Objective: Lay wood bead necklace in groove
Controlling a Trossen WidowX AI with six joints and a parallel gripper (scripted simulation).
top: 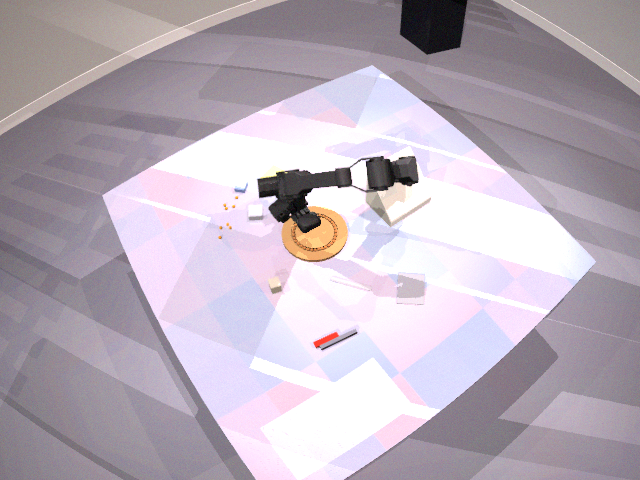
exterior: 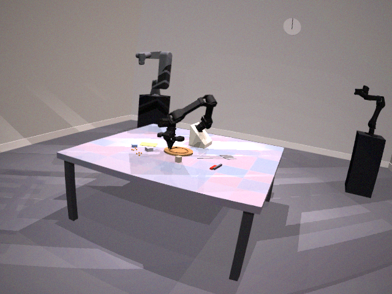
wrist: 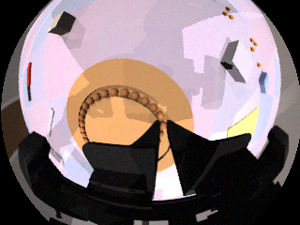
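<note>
Now: gripper tip 50 mm to the right of the round bead board, 30 mm past it and 10 mm above it. The rest, counted from my gripper tip: cream cube (170 mm to the left, 160 mm ahead); then white block (100 mm to the right, 100 mm ahead); then yellow sheet (200 mm to the right, 30 mm behind, 10 mm below).
</note>
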